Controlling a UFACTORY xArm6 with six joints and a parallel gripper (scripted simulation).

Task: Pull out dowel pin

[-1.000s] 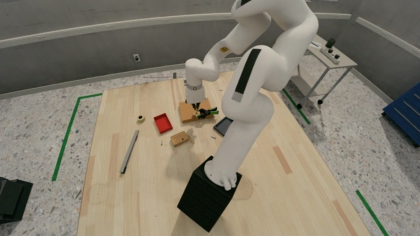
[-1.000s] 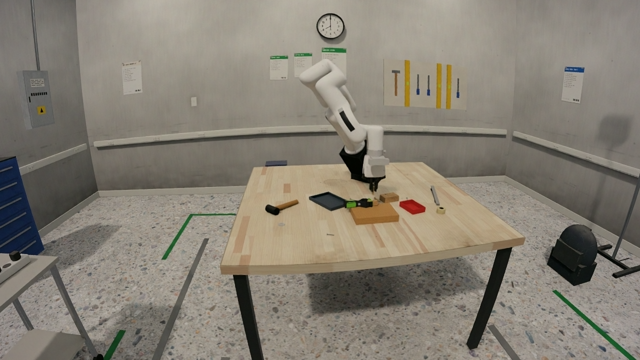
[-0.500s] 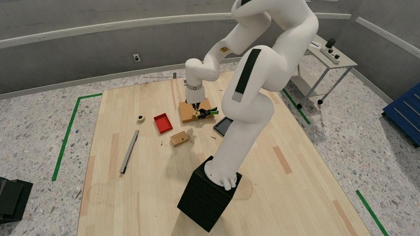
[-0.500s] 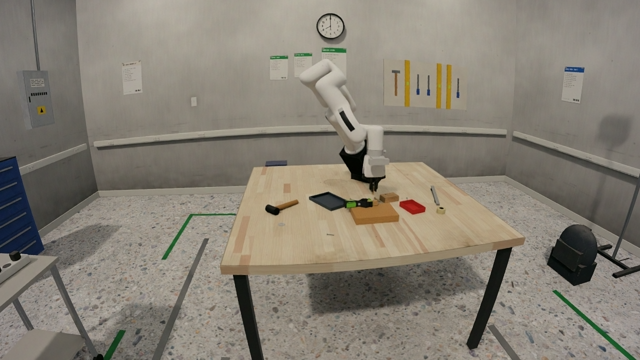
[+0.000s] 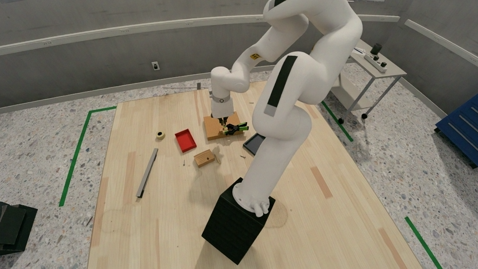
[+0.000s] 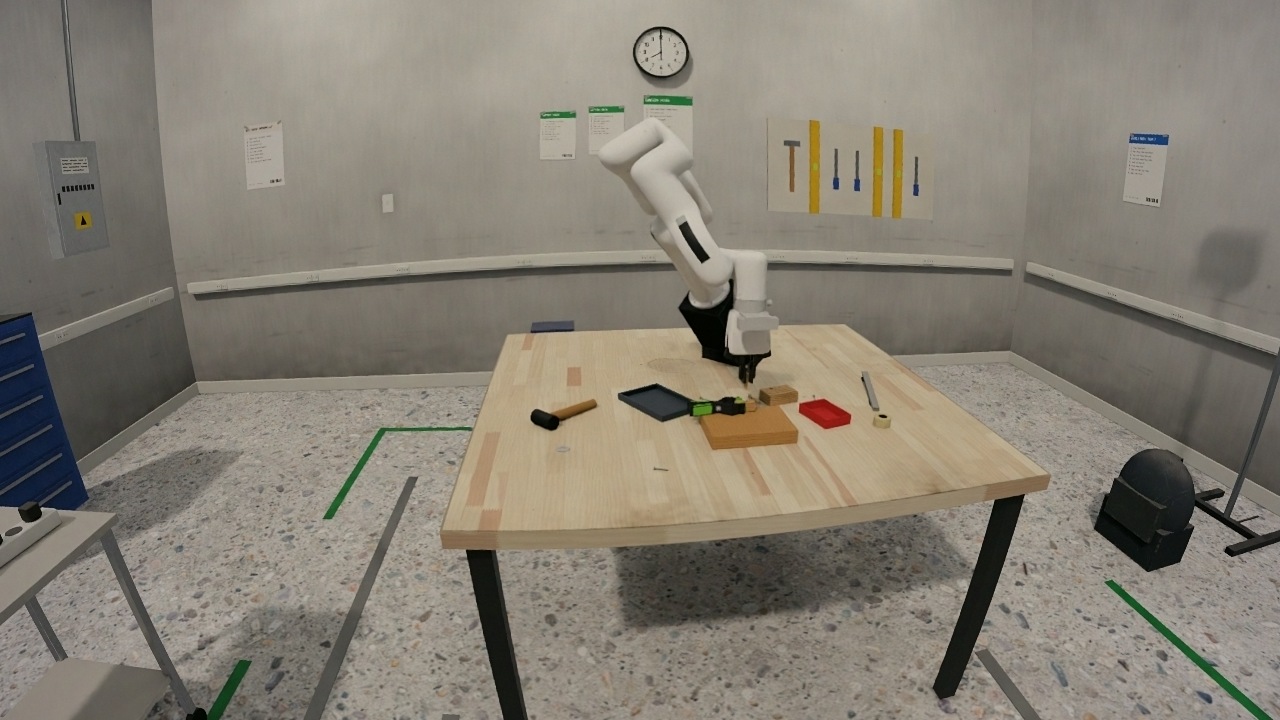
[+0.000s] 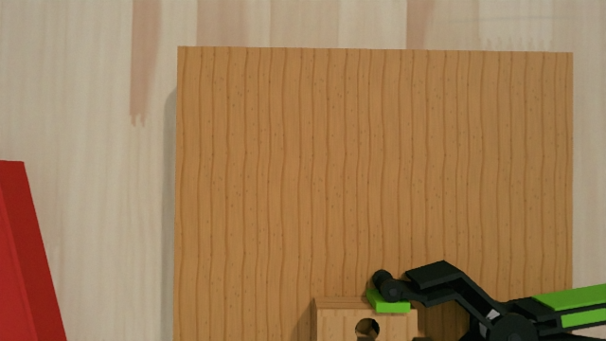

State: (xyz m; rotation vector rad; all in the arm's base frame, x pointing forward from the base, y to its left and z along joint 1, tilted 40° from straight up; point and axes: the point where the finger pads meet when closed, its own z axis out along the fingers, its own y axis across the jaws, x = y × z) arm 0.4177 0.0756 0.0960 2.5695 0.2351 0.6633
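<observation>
The red tray is 210 mm to the left of my hand and 120 mm below it. Also, from my hand: small wooden block (80 mm below); dowel pin (20 mm below); thin dowel (140 mm behind, 60 mm to the left, 120 mm below).
</observation>
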